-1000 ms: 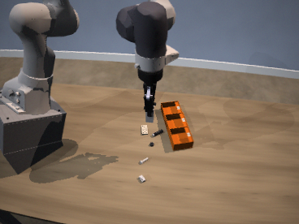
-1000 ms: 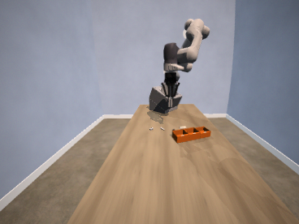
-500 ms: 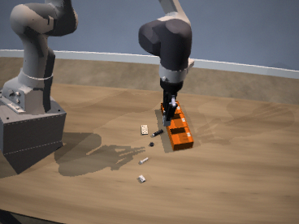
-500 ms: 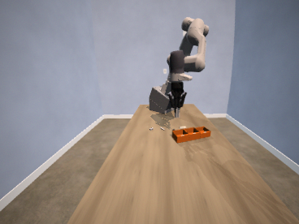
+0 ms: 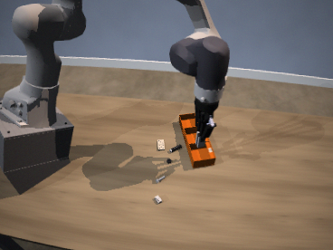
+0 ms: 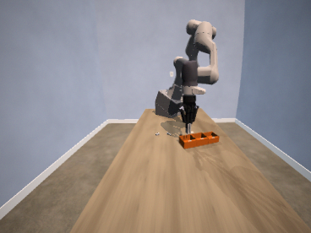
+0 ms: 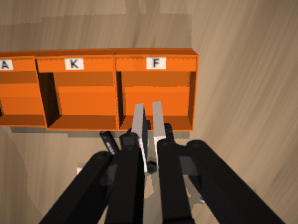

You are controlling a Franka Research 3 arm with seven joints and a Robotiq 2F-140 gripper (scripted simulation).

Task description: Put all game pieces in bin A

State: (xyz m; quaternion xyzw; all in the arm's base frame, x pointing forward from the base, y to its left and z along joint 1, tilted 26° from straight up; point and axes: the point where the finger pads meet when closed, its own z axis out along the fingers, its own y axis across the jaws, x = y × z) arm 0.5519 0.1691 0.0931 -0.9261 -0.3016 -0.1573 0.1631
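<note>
The orange bin lies 90 mm below my hand, 70 mm to the left of it and 30 mm behind it. The rest, counted from my hand: white domino 160 mm behind, 100 mm below, 10 mm to the left; then black nut 100 mm below, 100 mm behind, 60 mm to the right; then black cylinder 100 mm below, 90 mm behind, 10 mm to the left.
</note>
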